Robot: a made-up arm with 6 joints.
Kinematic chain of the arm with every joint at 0, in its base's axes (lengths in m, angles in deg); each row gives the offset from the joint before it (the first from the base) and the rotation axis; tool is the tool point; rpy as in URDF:
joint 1: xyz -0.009 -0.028 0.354 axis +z
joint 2: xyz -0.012 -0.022 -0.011 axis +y
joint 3: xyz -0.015 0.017 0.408 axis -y
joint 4: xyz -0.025 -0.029 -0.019 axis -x
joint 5: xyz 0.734 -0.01 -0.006 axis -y
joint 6: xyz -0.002 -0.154 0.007 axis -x
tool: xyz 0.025 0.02 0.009 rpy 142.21 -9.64 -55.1
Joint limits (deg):
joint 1: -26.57..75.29
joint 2: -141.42..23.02
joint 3: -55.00..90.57
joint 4: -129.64..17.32
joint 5: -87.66..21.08
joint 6: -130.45..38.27
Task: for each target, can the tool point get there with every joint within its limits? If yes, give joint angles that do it. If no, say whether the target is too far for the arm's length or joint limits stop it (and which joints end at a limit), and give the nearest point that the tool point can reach.
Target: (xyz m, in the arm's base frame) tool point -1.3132 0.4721 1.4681
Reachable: no: too far | nearest point -0.8716 0.2920 1.0799 | short by 0.615 m
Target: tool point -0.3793 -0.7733 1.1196
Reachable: yes | joints 51.51 -63.89 71.15 -43.11 -7.04 -103.27
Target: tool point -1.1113 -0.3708 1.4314
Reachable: no: too far | nearest point -0.8303 -0.2834 1.1509 | short by 0.407 m
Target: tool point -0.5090 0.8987 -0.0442
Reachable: no: joint limits stop it (at a limit: joint 1, joint 2, joint 4, joint 5, joint 6) | nearest point -0.8487 0.5094 -0.0568 | short by 0.517 m
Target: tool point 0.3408 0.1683 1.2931
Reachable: yes | joints 48.86 -12.04 47.22 -58.70 10.77 -37.06
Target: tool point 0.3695 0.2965 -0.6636
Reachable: no: joint limits stop it (at a limit: joint 2) | nearest point 0.2422 0.1874 -0.0198 | short by 0.665 m
